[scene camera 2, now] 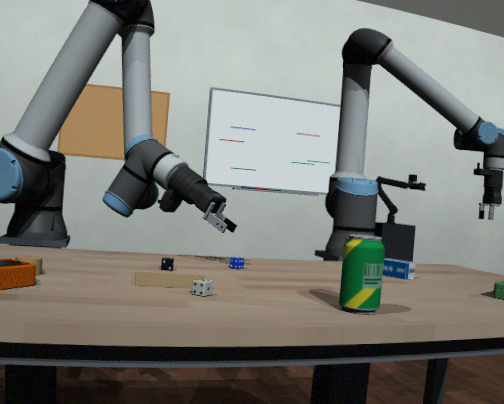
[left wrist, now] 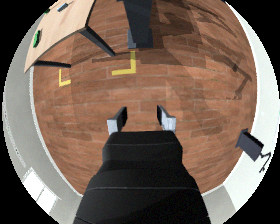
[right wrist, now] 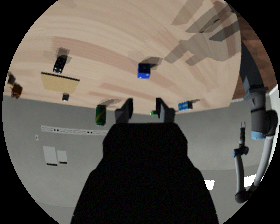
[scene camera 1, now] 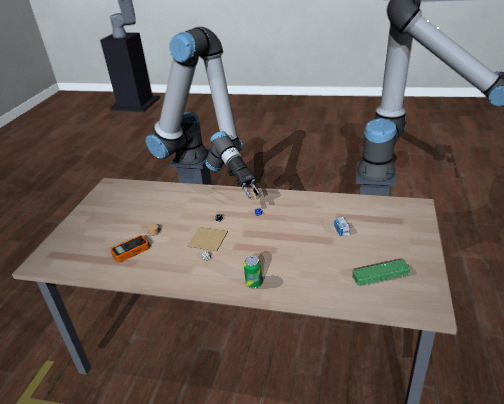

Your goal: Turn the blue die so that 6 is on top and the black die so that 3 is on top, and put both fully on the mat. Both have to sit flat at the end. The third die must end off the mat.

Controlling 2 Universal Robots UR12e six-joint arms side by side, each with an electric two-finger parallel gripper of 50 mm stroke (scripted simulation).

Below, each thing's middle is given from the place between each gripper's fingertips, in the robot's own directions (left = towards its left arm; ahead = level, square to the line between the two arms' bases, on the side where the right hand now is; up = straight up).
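Labels:
So you can picture it, my right hand (scene camera 2: 230,229) is 10 cm above the tan mat (scene camera 2: 147,279), and it's 14 cm to the left of the mat and 26 cm short of it.

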